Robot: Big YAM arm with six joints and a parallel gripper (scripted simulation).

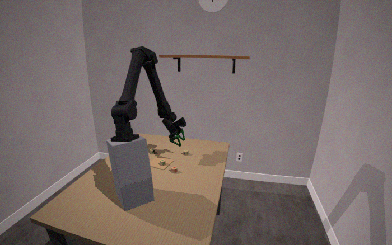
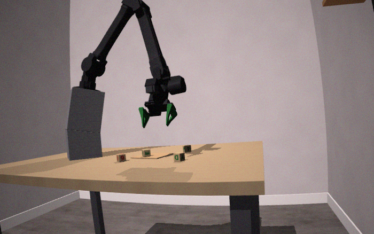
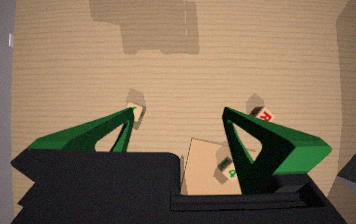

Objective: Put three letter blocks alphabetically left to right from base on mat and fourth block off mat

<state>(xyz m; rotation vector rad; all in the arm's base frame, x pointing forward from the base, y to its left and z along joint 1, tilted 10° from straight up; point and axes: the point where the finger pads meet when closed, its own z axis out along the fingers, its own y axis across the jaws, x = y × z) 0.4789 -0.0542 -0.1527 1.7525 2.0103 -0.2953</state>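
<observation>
My hand is 10 cm past the pale mat, 12 cm to the right of it and 14 cm above it. Also, from my hand: dark block: 25 cm to the left, 12 cm below; then green-lettered block: 9 cm ahead, 1 cm to the left, 12 cm below.
</observation>
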